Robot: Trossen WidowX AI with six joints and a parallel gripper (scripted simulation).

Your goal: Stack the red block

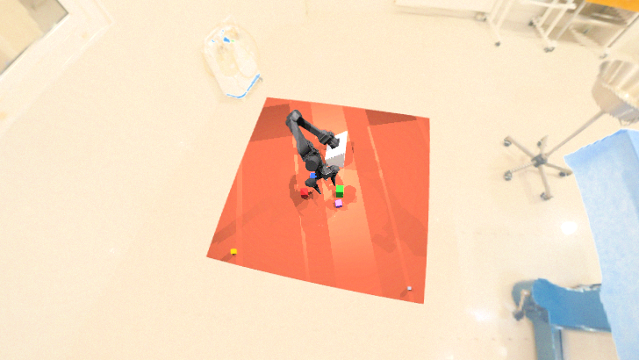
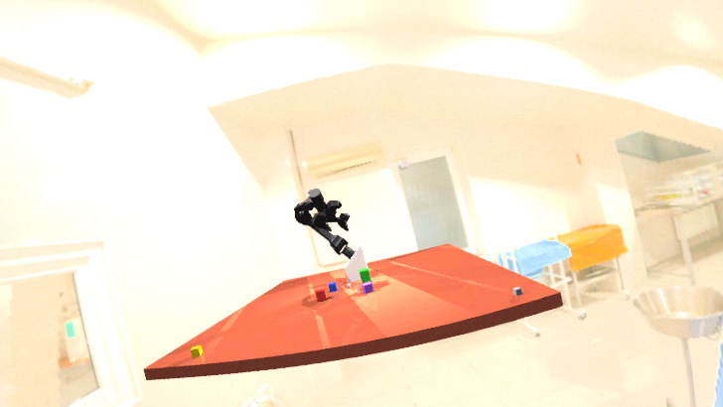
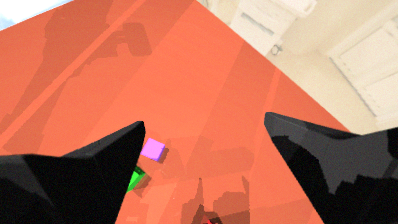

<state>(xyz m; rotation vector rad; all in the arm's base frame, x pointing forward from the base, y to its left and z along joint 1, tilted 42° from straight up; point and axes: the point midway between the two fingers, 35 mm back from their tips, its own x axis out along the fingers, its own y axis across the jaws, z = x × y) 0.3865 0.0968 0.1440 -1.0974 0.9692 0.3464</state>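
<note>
My gripper tip is now 28 cm above the red block, 17 cm to the left of it and 9 cm past it. Round my gripper tip: blue block: 28 cm below, 21 cm behind, 12 cm to the right; purple block: 28 cm below, 6 cm to the left, 3 cm behind; yellow block: 55 cm to the right, 33 cm ahead, 28 cm below.
</note>
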